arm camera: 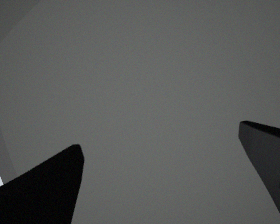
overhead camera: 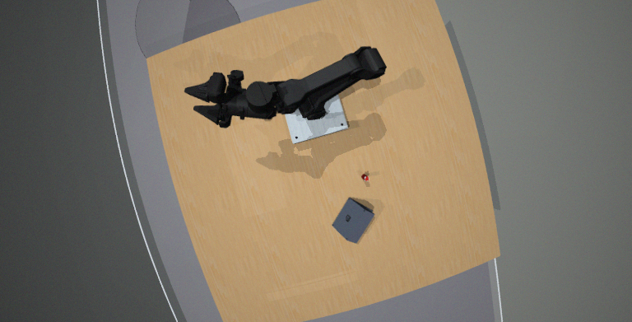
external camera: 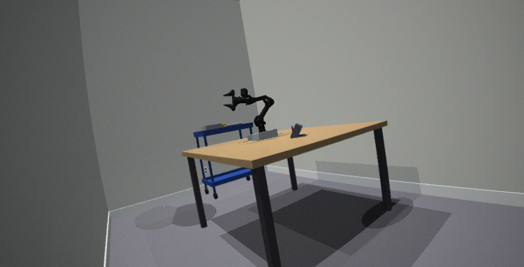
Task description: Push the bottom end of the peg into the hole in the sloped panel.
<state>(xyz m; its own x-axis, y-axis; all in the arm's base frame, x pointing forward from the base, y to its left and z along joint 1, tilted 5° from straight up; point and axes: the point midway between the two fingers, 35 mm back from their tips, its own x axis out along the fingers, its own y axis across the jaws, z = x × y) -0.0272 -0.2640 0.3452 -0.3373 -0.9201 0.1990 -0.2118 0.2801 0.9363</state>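
Right now the red peg is 43 cm to the left of my gripper tip, 35 cm ahead of it and 34 cm below it. Also, from my gripper tip: sloped panel (50 cm ahead, 36 cm below, 35 cm to the left).
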